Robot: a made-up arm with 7 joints.
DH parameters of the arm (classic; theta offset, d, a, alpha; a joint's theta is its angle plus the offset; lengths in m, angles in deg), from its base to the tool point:
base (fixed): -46.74 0 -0.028 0
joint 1: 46.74 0.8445 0.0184 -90
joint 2: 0 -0.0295 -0.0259 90
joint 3: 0 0.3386 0.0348 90
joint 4: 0 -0.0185 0.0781 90
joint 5: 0 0.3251 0.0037 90
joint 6: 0 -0.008 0.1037 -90
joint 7: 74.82 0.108 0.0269 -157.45
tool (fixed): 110.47 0.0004 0 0
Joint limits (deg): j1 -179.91..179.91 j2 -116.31..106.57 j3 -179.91..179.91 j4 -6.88..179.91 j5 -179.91..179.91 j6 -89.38..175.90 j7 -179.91..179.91
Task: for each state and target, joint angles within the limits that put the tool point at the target. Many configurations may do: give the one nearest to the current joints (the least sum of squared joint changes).
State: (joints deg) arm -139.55 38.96 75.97 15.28 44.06 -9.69 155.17
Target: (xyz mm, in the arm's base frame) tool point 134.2 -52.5 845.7
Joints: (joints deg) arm -143.62 61.86 106.18 -4.94 31.42 -12.76 153.43
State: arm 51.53 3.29 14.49 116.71 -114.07 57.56 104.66
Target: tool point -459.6 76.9 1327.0
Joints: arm 60.78 -37.03 67.49 98.60 -115.24 41.76 104.11
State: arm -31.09 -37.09 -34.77 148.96 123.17 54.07 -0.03
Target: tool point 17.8 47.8 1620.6
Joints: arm -30.02 -22.52 -1.45 133.78 120.99 66.38 2.42
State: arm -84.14 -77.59 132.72 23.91 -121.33 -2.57 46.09
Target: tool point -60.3 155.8 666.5
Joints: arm -82.21 -41.44 136.40 15.07 -127.97 -24.10 45.50
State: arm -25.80 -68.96 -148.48 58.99 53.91 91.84 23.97
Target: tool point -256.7 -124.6 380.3
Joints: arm -21.49 -93.58 -163.58 73.59 54.18 78.42 20.93
